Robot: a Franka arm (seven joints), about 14 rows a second.
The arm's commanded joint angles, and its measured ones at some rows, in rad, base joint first. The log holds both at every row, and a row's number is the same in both.
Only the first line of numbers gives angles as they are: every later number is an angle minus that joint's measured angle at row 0.
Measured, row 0: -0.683 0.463 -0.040 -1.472 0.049 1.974 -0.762
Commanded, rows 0 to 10: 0.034 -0.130 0.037 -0.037 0.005 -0.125 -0.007; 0.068 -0.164 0.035 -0.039 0.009 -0.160 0.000; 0.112 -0.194 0.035 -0.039 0.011 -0.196 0.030; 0.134 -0.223 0.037 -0.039 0.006 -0.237 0.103; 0.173 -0.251 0.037 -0.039 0.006 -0.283 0.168; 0.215 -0.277 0.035 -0.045 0.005 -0.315 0.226; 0.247 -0.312 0.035 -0.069 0.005 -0.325 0.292; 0.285 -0.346 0.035 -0.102 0.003 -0.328 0.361; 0.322 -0.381 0.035 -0.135 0.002 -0.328 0.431; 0.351 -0.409 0.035 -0.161 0.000 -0.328 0.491; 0.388 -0.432 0.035 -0.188 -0.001 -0.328 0.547
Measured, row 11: 0.334 -0.351 0.048 -0.096 0.002 -0.331 0.453
